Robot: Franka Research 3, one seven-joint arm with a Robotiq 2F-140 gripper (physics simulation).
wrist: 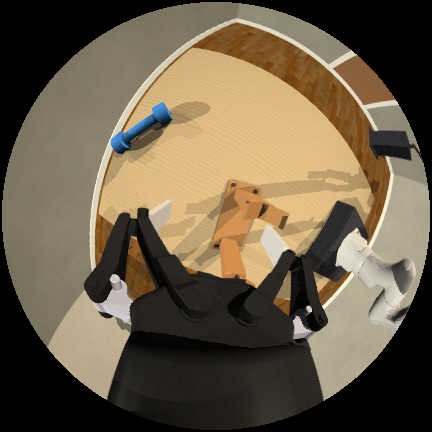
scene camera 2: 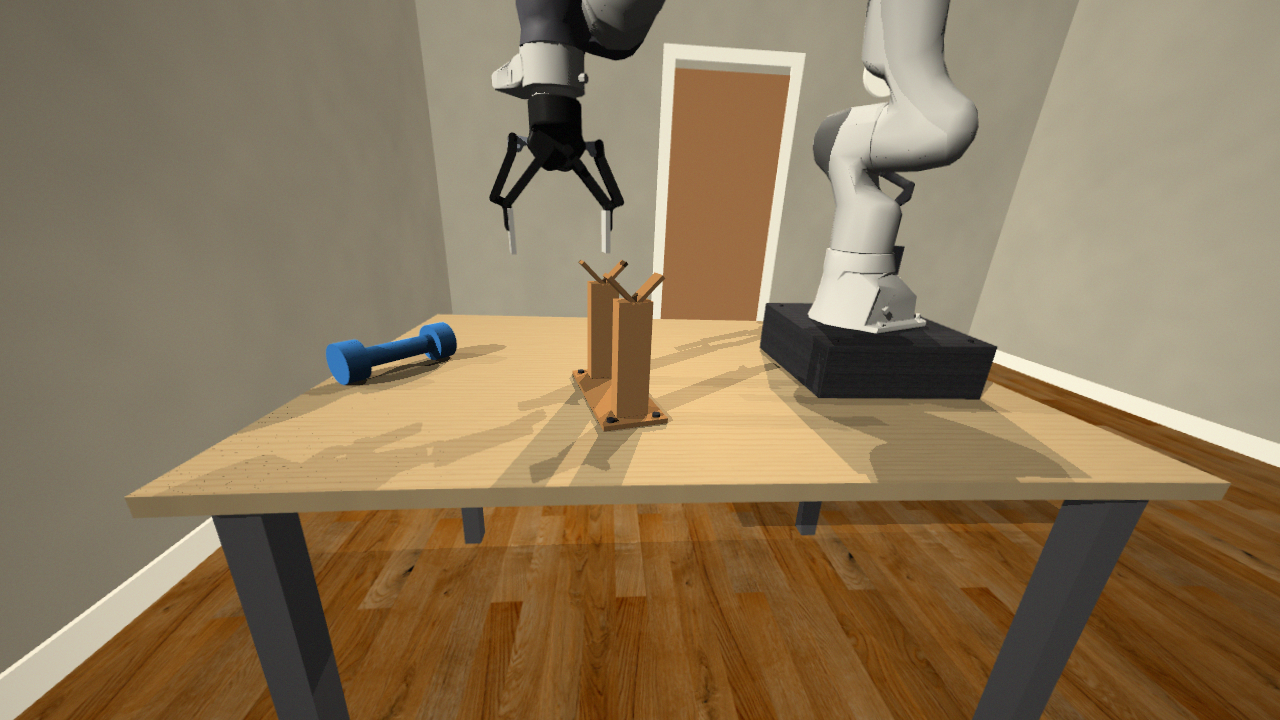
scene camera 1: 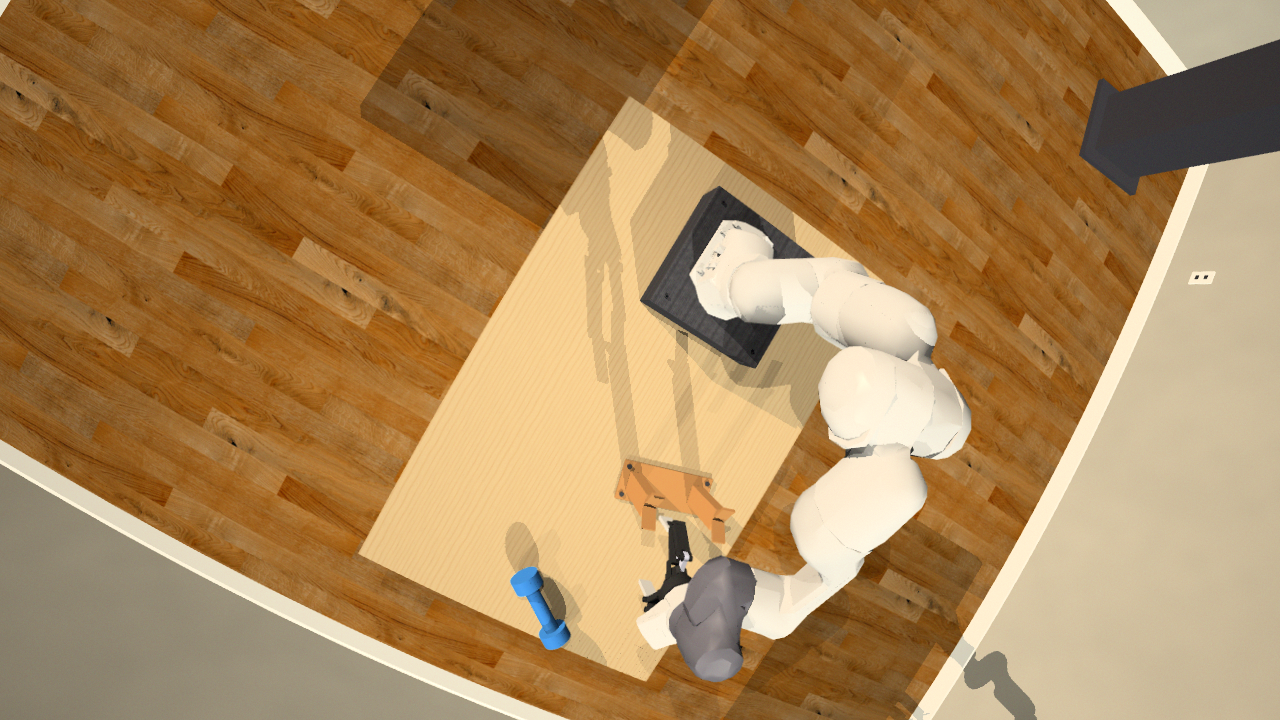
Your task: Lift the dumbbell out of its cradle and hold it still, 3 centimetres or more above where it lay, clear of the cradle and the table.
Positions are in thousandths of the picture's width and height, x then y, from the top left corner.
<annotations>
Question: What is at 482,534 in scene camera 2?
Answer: An orange-brown cradle.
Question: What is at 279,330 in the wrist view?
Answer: A blue dumbbell.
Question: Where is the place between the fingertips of my gripper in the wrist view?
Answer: At 503,513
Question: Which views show the blue dumbbell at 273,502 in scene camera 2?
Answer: The wrist view, scene camera 2 and scene camera 1: all of them.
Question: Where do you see an orange-brown cradle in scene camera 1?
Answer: At 506,676
</annotations>
